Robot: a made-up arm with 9 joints. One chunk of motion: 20 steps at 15 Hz.
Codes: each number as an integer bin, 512 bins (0 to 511) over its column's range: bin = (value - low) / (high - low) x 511, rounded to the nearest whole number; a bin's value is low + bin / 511 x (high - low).
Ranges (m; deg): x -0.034..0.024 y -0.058..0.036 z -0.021..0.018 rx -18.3..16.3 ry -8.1..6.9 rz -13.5..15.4
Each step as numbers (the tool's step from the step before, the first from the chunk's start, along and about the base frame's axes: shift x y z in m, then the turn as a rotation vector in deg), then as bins.
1 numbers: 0.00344 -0.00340 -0.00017 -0.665 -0.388 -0.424
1 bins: 330 297 273 260 263 231
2 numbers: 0.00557 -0.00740 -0.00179 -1.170 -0.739 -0.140
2 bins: 349 275 252 253 251 236
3 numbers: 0.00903 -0.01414 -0.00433 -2.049 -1.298 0.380
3 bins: 379 238 218 240 232 245
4 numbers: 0.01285 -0.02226 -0.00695 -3.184 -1.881 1.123
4 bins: 413 194 184 223 212 259
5 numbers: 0.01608 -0.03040 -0.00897 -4.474 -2.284 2.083
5 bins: 441 150 158 204 198 276
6 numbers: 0.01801 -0.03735 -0.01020 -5.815 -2.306 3.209
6 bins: 458 112 142 184 197 295
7 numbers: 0.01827 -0.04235 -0.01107 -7.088 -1.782 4.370
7 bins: 461 85 130 166 215 316
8 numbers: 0.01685 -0.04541 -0.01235 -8.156 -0.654 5.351
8 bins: 448 68 113 150 254 333
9 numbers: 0.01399 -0.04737 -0.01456 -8.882 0.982 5.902
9 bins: 423 58 84 139 309 343
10 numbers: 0.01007 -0.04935 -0.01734 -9.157 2.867 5.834
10 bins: 388 47 48 135 374 342
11 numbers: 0.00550 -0.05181 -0.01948 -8.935 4.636 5.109
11 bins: 348 34 20 138 434 329
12 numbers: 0.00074 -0.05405 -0.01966 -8.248 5.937 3.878
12 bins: 306 21 18 148 478 307
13 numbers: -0.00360 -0.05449 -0.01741 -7.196 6.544 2.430
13 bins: 268 19 47 164 499 282
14 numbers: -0.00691 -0.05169 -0.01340 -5.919 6.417 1.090
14 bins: 239 34 100 183 495 258
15 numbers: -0.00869 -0.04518 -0.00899 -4.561 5.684 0.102
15 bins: 223 70 157 203 470 241
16 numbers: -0.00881 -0.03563 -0.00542 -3.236 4.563 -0.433
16 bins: 222 122 204 222 431 231
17 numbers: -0.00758 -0.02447 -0.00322 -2.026 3.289 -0.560
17 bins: 233 182 233 240 388 229
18 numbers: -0.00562 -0.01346 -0.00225 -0.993 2.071 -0.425
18 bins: 250 242 246 256 346 231
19 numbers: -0.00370 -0.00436 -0.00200 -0.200 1.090 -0.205
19 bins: 267 292 249 267 313 235
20 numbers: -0.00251 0.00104 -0.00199 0.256 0.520 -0.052
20 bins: 277 321 249 274 294 238
